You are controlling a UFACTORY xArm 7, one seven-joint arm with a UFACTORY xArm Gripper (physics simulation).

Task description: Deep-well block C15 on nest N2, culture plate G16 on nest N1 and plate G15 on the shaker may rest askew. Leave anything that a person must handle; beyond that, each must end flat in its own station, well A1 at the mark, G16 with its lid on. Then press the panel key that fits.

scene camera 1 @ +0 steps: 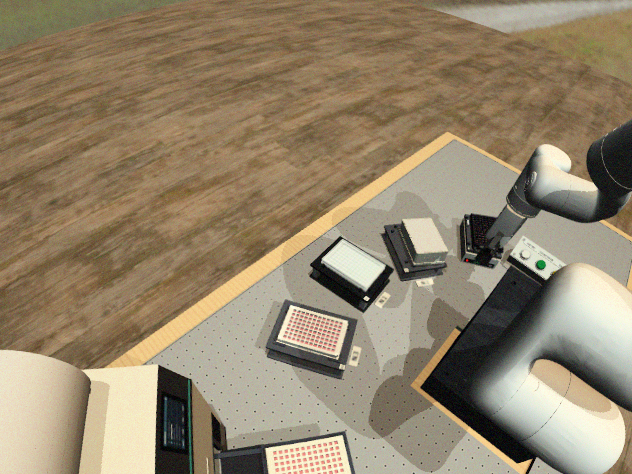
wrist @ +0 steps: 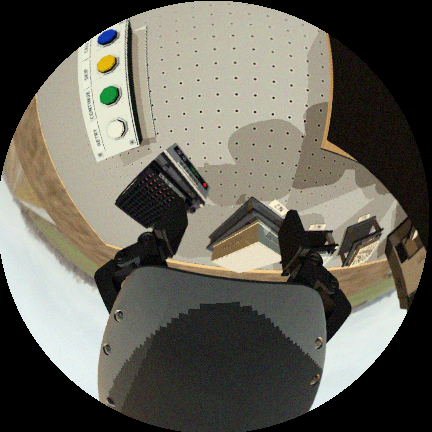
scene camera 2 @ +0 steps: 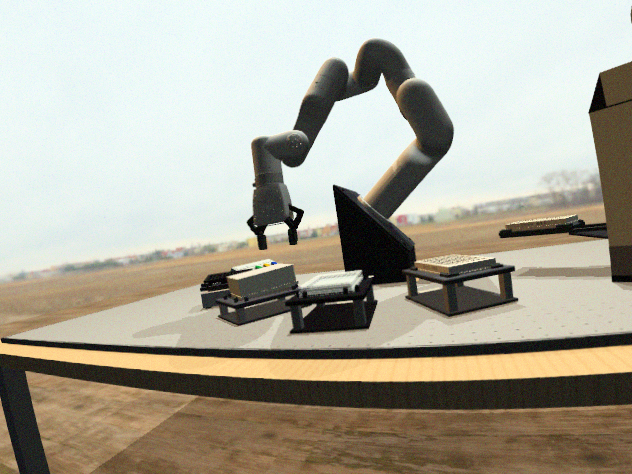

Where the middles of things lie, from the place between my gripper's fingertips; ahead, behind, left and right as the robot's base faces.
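From my hand, the cream plate (scene camera 1: 421,238) is 150 mm ahead, 40 mm to the left and 60 mm below. As for the shaker unit (scene camera 1: 468,255), I see that it sits 130 mm to the right of my hand, 50 mm ahead of it and 90 mm below it.
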